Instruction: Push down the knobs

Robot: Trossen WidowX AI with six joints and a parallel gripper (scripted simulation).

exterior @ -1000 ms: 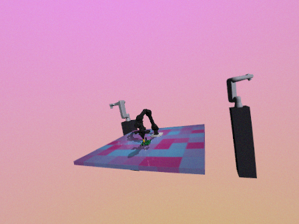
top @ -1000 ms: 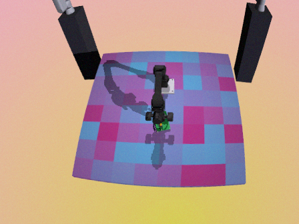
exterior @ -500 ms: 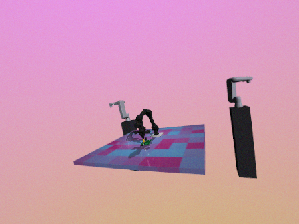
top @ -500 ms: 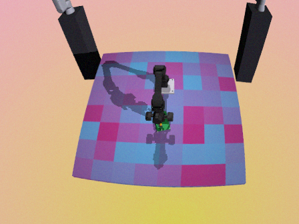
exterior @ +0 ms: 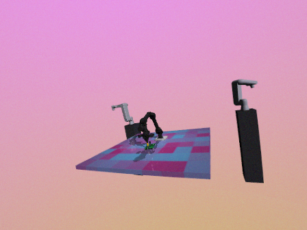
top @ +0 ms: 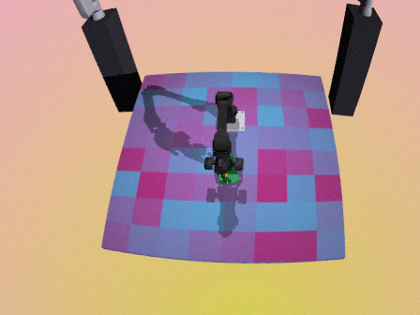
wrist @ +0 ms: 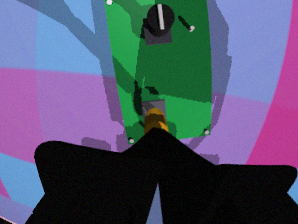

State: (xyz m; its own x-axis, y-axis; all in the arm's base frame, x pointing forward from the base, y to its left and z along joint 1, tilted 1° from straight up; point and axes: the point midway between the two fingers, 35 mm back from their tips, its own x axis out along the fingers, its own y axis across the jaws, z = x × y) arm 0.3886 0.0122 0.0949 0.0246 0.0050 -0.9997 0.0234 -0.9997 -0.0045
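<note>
Now: the orange knob 20 mm below my gripper tip. From my gripper tip the other things lie so: black knob 80 mm behind, 10 mm to the right, 20 mm below.
</note>
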